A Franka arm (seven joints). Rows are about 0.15 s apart.
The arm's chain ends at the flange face. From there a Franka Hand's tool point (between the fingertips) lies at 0.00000 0.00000 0.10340 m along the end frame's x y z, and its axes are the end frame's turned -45 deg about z.
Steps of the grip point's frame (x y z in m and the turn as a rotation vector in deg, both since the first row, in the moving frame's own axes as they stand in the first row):
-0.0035 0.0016 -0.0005 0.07 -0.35 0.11
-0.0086 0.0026 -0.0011 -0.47 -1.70 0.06
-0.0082 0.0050 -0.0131 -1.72 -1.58 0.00
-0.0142 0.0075 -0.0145 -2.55 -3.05 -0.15
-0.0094 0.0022 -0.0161 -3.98 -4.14 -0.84
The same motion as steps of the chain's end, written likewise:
-0.0008 0.0032 -0.0005 -0.20 -0.30 0.11
-0.0027 0.0052 -0.0011 -1.53 -0.87 0.06
-0.0024 0.0051 -0.0130 -2.33 0.10 0.00
-0.0041 0.0082 -0.0143 -3.96 -0.35 -0.15
-0.0050 -0.0021 -0.0156 -5.74 -0.11 -0.84

